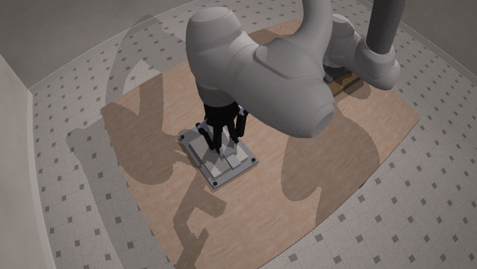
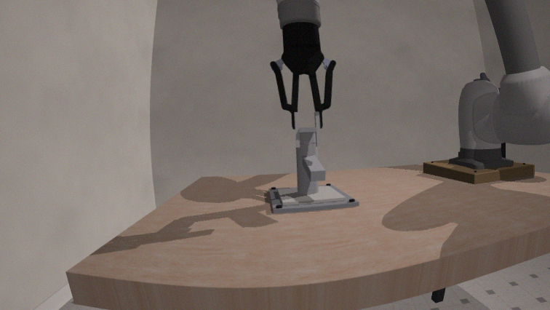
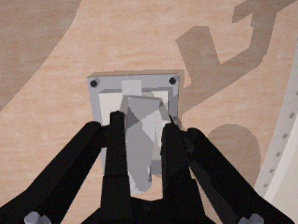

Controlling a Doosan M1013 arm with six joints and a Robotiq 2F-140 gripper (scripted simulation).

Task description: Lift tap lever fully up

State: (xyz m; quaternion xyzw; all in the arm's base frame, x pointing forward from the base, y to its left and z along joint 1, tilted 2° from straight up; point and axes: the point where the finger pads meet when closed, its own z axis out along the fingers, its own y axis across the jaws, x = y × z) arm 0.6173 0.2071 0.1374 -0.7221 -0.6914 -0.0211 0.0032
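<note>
The lever lies 40 mm to the right of my hand. The rest, counted from my hand: grey tap (70 mm to the right, 50 mm below).
</note>
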